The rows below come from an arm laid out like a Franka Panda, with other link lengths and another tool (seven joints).
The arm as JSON. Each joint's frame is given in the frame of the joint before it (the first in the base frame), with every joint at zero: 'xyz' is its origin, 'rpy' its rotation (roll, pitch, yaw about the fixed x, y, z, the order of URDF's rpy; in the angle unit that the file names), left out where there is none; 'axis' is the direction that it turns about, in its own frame. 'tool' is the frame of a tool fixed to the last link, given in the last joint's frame.
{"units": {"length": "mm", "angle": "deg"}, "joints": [
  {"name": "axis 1", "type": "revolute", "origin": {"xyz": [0.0, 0.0, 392.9]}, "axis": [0.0, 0.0, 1.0]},
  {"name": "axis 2", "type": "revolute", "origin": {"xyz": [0.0, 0.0, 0.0]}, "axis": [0.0, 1.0, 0.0]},
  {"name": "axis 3", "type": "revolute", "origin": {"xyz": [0.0, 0.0, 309.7]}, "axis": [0.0, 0.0, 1.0]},
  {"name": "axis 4", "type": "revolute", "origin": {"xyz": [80.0, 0.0, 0.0]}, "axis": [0.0, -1.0, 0.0]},
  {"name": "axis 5", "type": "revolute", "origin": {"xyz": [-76.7, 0.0, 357.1]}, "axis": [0.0, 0.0, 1.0]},
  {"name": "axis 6", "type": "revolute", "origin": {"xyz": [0.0, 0.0, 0.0]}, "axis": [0.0, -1.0, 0.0]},
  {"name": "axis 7", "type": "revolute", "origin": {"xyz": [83.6, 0.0, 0.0]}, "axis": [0.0, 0.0, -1.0]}
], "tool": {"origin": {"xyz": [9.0, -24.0, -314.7], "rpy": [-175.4, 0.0, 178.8]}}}
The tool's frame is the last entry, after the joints.
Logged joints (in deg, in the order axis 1, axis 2, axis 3, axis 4, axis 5, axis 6, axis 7), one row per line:
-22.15 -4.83 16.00 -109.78 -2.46 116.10 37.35
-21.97 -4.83 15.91 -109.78 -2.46 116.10 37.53
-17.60 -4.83 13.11 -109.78 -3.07 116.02 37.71
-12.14 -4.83 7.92 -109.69 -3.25 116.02 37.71
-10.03 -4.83 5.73 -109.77 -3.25 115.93 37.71
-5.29 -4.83 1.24 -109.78 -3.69 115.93 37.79
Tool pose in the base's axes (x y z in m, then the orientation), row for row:
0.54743 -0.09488 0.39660 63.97 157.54 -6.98
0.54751 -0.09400 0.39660 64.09 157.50 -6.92
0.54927 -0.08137 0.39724 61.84 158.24 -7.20
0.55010 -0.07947 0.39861 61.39 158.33 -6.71
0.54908 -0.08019 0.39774 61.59 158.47 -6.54
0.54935 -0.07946 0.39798 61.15 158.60 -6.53
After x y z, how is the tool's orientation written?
As a rotation vector, in degrees.
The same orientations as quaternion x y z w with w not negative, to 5 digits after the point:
0.37453 0.92235 -0.04087 0.08563
0.37522 0.92209 -0.04051 0.08558
0.36229 0.92706 -0.04218 0.08675
0.35984 0.92806 -0.03933 0.08761
0.36065 0.92795 -0.03830 0.08591
0.35814 0.92889 -0.03824 0.08624

